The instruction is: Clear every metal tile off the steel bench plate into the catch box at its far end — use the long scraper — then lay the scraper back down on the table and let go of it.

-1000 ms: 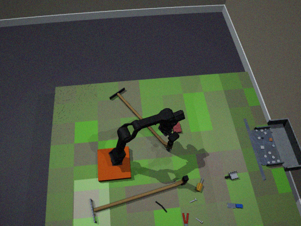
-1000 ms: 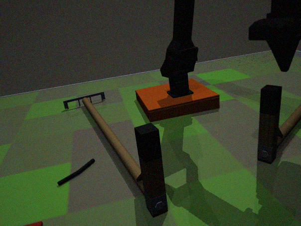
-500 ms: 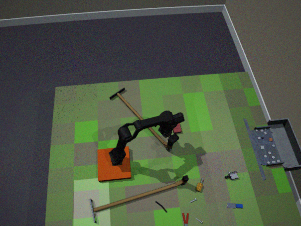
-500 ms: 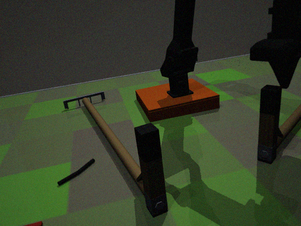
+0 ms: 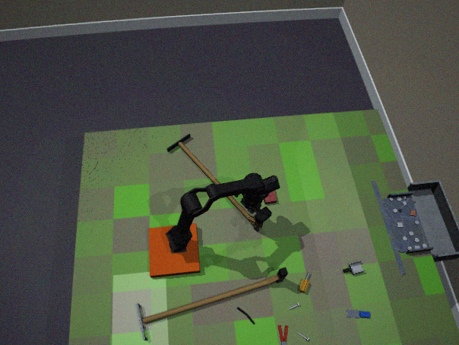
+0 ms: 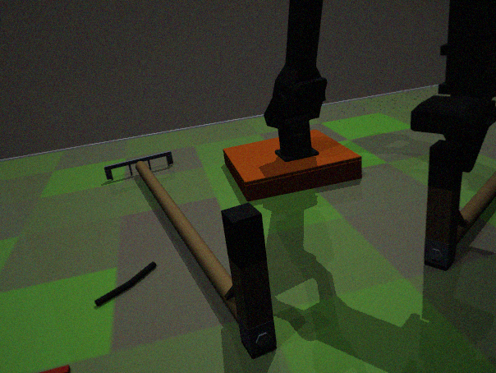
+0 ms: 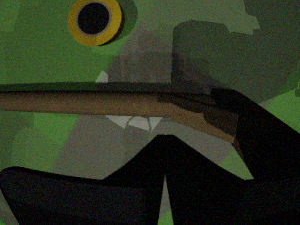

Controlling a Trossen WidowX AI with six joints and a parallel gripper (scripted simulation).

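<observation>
Right now my gripper tip is 12 cm past the long scraper, 18 cm to the right of it and 3 cm above it. The rest, counted from my gripper tip: yellow ring (3 cm ahead, 9 cm to the left, 8 cm below); then black strip (8 cm behind, 41 cm to the right, 9 cm below); then red block (11 cm ahead, 9 cm to the left, 8 cm below).
</observation>
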